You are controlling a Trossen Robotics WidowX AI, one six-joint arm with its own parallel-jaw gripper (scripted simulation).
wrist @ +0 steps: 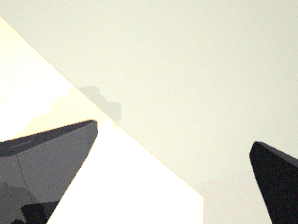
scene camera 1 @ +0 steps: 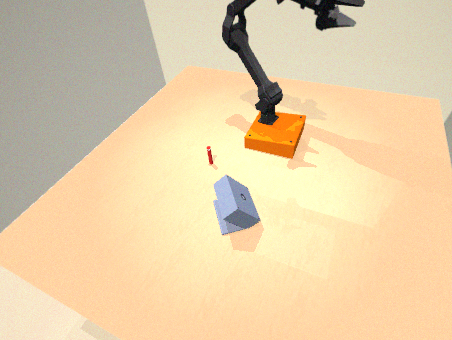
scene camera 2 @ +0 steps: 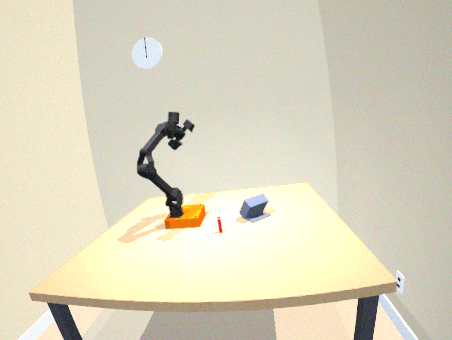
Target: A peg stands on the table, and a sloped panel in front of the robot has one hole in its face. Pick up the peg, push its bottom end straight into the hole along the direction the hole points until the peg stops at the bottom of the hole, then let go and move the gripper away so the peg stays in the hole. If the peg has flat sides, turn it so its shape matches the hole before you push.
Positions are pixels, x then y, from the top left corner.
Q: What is my gripper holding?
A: Nothing.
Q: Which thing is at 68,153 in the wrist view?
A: My gripper.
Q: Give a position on a sloped panel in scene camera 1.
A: At 228,191
